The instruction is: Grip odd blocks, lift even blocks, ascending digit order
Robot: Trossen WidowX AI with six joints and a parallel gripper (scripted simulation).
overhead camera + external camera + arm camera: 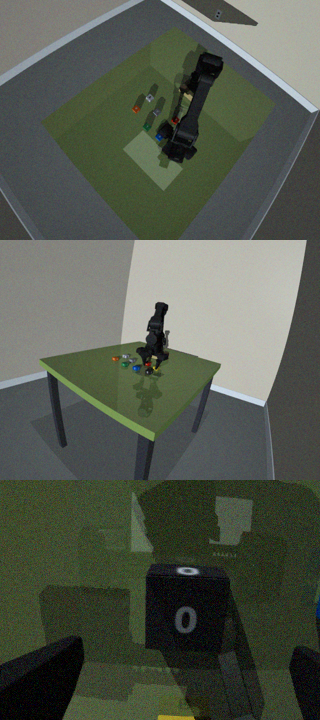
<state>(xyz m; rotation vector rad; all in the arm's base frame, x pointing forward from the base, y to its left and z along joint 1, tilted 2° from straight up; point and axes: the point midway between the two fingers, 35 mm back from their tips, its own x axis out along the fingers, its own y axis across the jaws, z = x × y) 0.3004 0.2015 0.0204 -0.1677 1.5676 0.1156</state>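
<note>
Right now the black block is 20 mm below my gripper tip and 10 mm ahead of it. From my gripper tip the other things lie so: red block: 110 mm to the right, 90 mm behind, 20 mm below; then yellow block: 80 mm behind, 20 mm to the right, 20 mm below; then blue block: 80 mm to the right, 30 mm ahead, 20 mm below.
</note>
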